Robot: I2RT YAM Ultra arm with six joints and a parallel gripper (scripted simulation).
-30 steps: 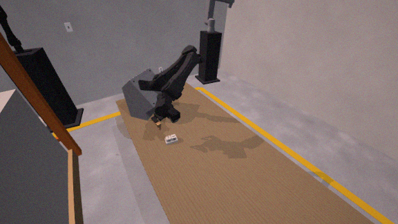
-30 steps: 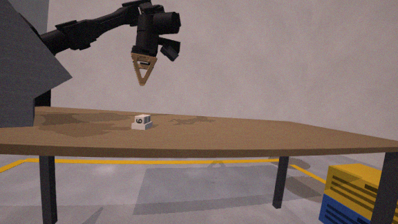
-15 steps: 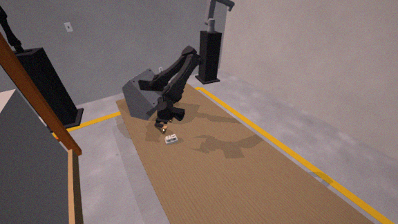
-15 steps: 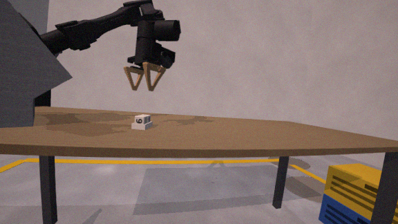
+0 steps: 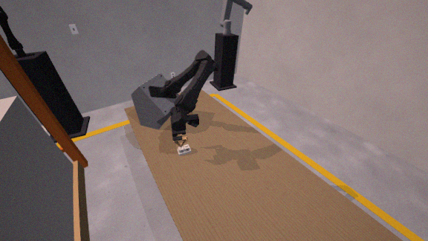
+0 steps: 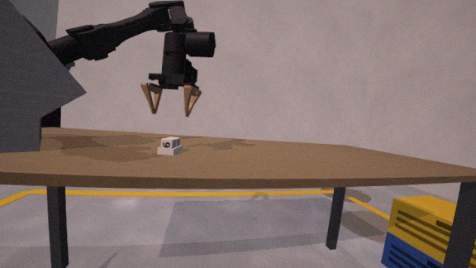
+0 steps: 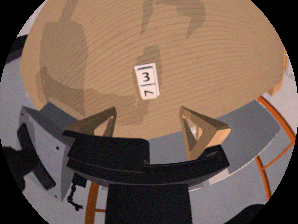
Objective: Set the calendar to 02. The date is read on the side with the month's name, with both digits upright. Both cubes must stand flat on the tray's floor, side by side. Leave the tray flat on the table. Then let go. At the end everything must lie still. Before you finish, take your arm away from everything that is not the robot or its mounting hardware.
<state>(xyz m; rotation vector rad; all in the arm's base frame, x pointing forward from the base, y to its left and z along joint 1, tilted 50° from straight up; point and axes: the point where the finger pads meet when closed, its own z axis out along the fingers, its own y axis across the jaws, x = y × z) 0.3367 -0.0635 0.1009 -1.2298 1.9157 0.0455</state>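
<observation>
Right now my hand is 100 mm above the small white tray and 10 mm to the right of it.
</observation>
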